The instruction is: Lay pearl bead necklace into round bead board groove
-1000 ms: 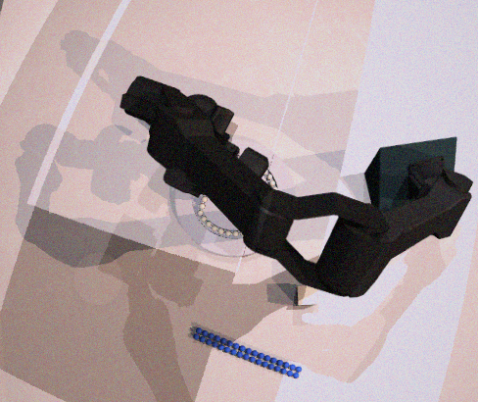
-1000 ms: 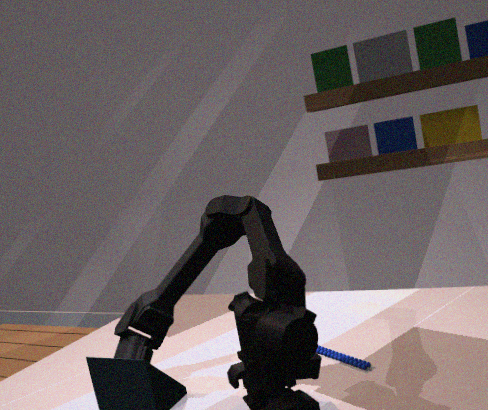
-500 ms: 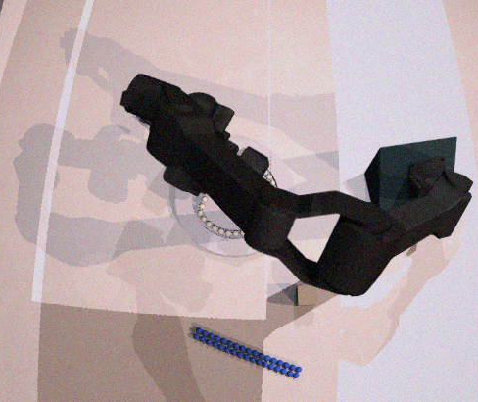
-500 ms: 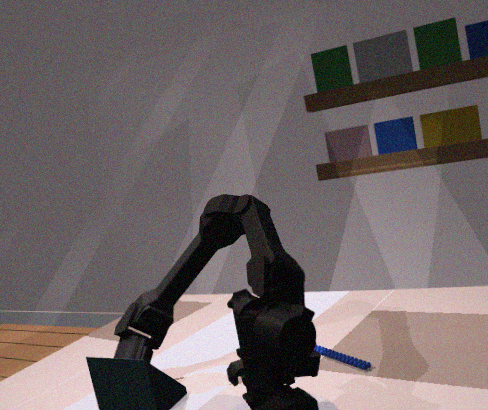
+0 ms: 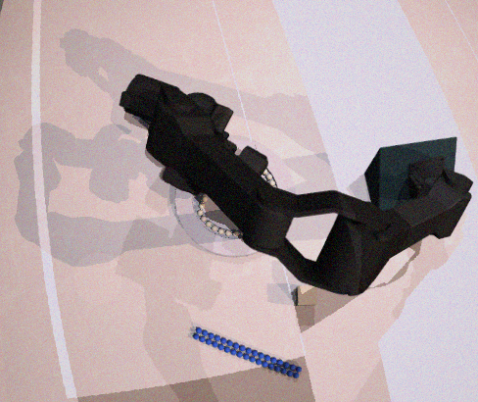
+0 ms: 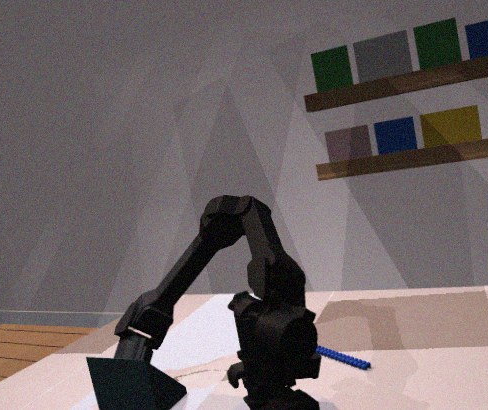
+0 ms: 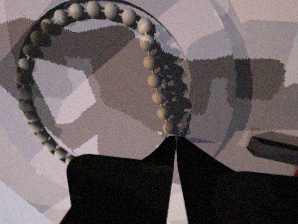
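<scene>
Now: the round bead board 30 mm behind my gripper tip, 60 mm to the left of it and 10 mm below it. Round my gripper tip: small beige cube: 110 mm behind, 240 mm to the left; grey block: 80 mm ahead, 110 mm to the right, 10 mm below.
</scene>
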